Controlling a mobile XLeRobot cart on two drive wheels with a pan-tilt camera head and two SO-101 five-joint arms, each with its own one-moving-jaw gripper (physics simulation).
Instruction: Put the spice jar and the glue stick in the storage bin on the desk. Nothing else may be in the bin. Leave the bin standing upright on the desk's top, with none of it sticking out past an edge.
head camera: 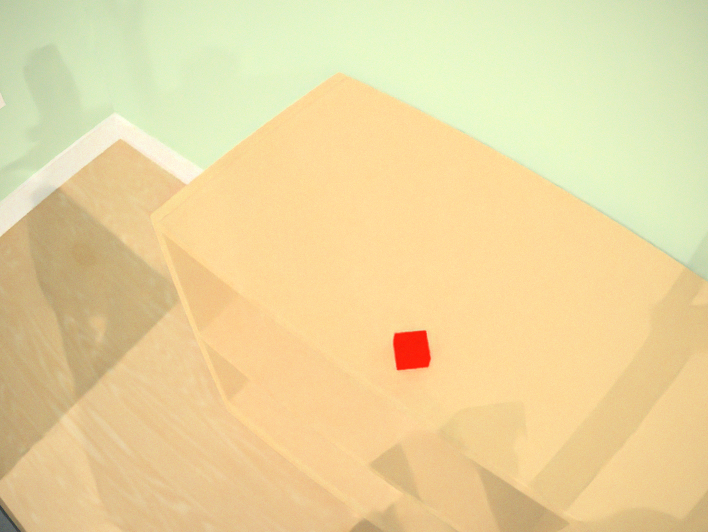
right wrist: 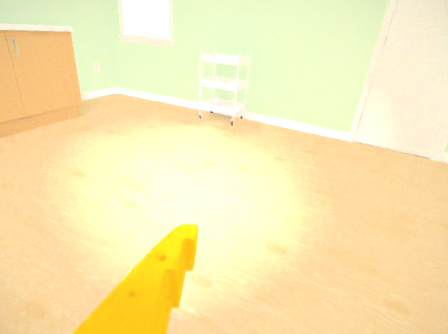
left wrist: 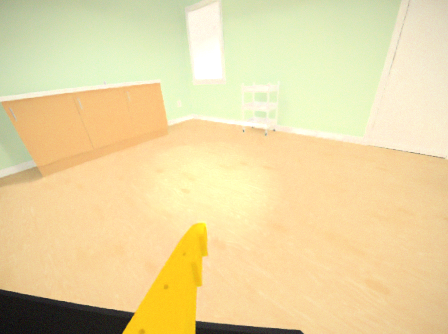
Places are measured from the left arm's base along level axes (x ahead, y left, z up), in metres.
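Where they show: left hand, tool point: [left wrist: 206, 234]; right hand, tool point: [right wrist: 196, 241].
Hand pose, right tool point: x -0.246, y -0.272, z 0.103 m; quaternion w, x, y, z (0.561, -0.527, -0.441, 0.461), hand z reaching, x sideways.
Observation:
After its pixels a point has its place.
The spice jar, the glue stick, the storage bin and the desk do not show in any view. My left gripper [left wrist: 204, 230] shows one notched yellow jaw in the left wrist view; its moving jaw is out of the picture, so it is open, and it points out over the floor. My right gripper [right wrist: 195, 232] likewise shows one notched yellow jaw in the right wrist view and is open and empty over the floor. Neither gripper shows in the head view.
A low wooden shelf unit [head camera: 343, 200] {z -0.165, x 0.560, y -0.103 m} stands against the green wall, with a red cube [head camera: 412, 350] {z -0.145, x 0.357, y -0.193 m} on its top. A white trolley [left wrist: 260, 88] {z -0.065, x -3.016, y 0.188 m} [right wrist: 225, 60] {z -0.081, x -3.027, y 0.169 m} stands by the far wall, between a wooden cabinet [left wrist: 110, 115] {z -0.245, x -2.418, y -1.848 m} [right wrist: 45, 70] {z -0.244, x -2.858, y -1.554 m} and a white door [left wrist: 415, 85] {z -0.025, x -2.397, y 1.814 m} [right wrist: 405, 85] {z -0.110, x -2.379, y 1.840 m}.

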